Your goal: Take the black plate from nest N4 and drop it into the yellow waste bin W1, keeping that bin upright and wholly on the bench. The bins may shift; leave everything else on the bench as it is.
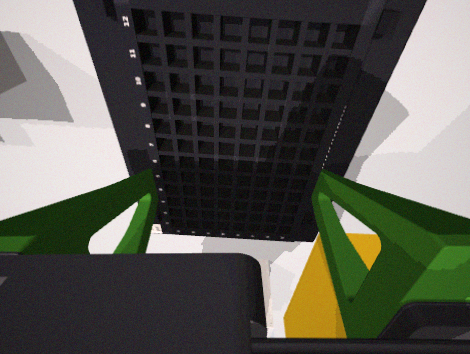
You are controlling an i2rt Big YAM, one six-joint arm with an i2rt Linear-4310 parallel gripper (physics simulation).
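Frame: origin at the arm's base, x ahead, y left, z up, level; centimetres.
Seen in the pictures: gripper, fingertip midpoint: (234,177).
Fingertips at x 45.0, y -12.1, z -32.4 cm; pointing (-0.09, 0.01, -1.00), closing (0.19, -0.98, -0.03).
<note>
Offsets run from my fingertips to a thing's top centre. "pt": to the spot under its first point. Level surfaces: height alone.
The black plate @(dy +0.3, dx +2.2, dz +1.3 cm) (239,131), with its grid of square wells, lies in the black nest @(pt dy +6.4, dx +4.1, dz -0.2 cm) (102,75), whose side borders show on both sides. The N4 label does not show. My gripper (234,177) has its green fingertips at the left and right sides of the plate, inside the nest's outer edges, and is shut on the plate. The dark fingertip contacts are hard to make out. The yellow bin @(pt dy -8.6, dx -11.5, dz +1.0 cm) (307,300) shows in part at the lower right, behind and beside the right finger; its label is not visible.
A grey block @(pt dy +10.1, dx +3.8, dz -0.4 cm) (10,62) stands at the upper left edge with its shadow beside it. A narrow strip of a pale object @(pt dy -4.6, dx -10.1, dz +0.9 cm) (266,285) shows beside the dark gripper body, left of the bin. The bench @(dz -1.4 cm) (50,165) is white.
</note>
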